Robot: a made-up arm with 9 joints. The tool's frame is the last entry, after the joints. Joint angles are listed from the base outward. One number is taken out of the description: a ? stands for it. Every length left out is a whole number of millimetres.
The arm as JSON. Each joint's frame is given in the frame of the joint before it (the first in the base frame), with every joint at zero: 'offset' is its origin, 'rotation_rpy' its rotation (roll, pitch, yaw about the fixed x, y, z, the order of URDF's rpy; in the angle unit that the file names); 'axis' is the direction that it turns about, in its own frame. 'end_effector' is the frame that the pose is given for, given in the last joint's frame.
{
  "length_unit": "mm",
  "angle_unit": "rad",
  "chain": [
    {
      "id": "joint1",
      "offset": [
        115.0,
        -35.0,
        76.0
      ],
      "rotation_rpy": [
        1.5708,
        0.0,
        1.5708
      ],
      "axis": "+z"
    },
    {
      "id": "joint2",
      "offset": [
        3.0,
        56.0,
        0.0
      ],
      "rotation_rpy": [
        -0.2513,
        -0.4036,
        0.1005
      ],
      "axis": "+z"
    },
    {
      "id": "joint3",
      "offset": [
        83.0,
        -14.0,
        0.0
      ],
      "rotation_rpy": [
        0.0,
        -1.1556,
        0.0
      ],
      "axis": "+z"
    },
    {
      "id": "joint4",
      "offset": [
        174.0,
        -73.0,
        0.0
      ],
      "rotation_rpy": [
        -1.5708,
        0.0,
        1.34
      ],
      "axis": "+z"
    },
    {
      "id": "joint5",
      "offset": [
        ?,
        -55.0,
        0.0
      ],
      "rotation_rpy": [
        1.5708,
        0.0,
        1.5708
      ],
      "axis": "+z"
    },
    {
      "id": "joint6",
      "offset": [
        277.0,
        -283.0,
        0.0
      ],
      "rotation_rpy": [
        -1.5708,
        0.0,
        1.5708
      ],
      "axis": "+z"
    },
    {
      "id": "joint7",
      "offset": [
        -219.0,
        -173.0,
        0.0
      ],
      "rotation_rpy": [
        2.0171,
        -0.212,
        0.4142
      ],
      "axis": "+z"
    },
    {
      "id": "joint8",
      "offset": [
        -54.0,
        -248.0,
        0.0
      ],
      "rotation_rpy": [
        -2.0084,
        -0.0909,
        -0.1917
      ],
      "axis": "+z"
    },
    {
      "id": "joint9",
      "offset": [
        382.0,
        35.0,
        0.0
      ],
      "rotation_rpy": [
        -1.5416,
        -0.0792,
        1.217
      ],
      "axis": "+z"
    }
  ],
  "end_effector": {
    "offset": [
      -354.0,
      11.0,
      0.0
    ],
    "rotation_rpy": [
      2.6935,
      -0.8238,
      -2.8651
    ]
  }
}
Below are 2 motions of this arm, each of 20 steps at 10 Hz.
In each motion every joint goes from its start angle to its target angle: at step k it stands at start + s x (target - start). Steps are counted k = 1, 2, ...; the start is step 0. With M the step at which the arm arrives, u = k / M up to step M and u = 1 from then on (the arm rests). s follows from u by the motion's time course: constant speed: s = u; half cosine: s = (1 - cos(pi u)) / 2; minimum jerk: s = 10 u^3 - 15 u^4 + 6 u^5.
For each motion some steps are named. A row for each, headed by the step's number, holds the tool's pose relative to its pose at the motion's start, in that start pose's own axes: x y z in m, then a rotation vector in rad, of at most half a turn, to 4 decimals.
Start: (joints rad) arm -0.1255 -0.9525 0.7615 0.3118 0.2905 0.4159 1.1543 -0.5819 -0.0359
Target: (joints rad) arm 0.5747 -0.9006 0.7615 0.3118 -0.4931 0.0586 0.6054 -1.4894 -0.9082
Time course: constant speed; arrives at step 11
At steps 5, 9, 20:
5: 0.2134 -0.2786 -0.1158 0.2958 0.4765 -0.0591
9: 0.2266 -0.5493 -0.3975 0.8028 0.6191 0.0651
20: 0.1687 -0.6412 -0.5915 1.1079 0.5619 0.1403

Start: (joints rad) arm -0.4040 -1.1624 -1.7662 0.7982 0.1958 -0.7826 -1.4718 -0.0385 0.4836
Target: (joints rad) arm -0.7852 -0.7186 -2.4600 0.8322 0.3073 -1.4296 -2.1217 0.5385 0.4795
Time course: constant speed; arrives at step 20
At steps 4, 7, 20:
4: -0.1272 -0.0993 -0.0394 -0.0533 -0.1410 0.0829
7: -0.2110 -0.1939 -0.0706 -0.0763 -0.2591 0.1610
20: -0.3542 -0.7465 -0.2260 0.0391 -0.8381 0.6137

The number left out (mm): -138.0
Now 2 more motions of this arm.
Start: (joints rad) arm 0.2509 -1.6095 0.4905 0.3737 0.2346 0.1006 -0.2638 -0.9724 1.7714
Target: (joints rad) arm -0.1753 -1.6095 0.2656 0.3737 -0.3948 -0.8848 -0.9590 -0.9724 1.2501
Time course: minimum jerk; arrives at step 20
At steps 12, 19, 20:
12: 0.2413 0.1895 -0.1334 -0.0575 -0.7356 -0.6445
19: 0.4432 0.2405 -0.0963 -0.0342 -1.0785 -0.9545
20: 0.4439 0.2406 -0.0959 -0.0340 -1.0797 -0.9556

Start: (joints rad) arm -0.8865 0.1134 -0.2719 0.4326 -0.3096 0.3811 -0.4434 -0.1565 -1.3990
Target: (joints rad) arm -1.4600 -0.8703 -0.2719 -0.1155 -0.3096 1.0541 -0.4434 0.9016 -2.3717
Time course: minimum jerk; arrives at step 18
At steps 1, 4, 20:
1: -0.0012 0.0026 -0.0001 -0.0036 -0.0012 -0.0004
4: -0.0543 0.1271 -0.0161 -0.1770 -0.0579 -0.0228
20: -0.0195 0.6207 -1.1257 -2.1836 -0.3275 -0.8398

